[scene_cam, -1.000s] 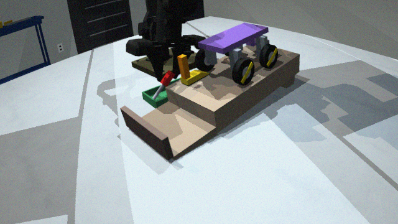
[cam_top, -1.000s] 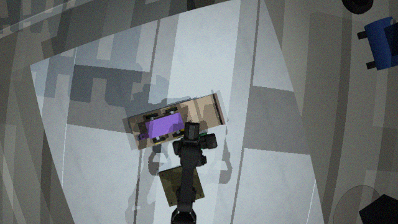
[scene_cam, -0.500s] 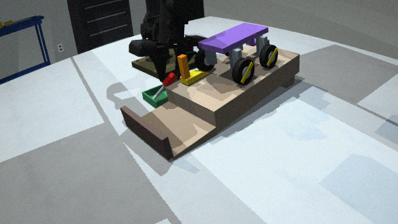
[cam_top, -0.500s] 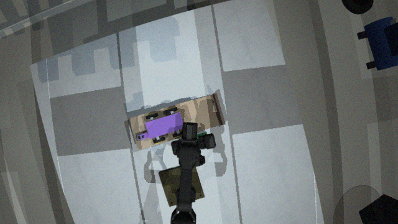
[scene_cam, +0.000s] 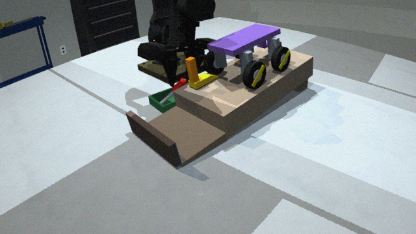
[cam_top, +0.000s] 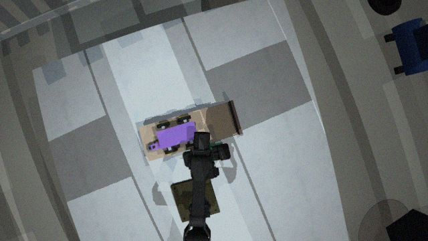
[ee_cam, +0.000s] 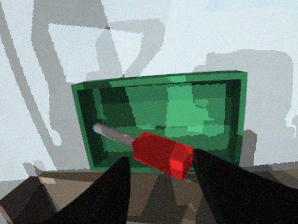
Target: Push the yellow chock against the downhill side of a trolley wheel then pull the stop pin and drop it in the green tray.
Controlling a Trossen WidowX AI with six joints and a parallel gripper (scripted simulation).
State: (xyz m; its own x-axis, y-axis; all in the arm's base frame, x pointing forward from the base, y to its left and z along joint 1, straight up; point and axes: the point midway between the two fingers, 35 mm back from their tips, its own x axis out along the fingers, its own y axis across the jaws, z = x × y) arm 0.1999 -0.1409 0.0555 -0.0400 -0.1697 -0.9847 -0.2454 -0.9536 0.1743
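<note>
My gripper tip is 2 cm to the left of the red-headed stop pin, 1 cm past it and 1 cm above it. From my gripper tip the other things lie so: green tray: 5 cm below, 1 cm behind; then yellow chock: 7 cm ahead, 4 cm above; then tan ramp: 13 cm ahead, 9 cm to the left.
</note>
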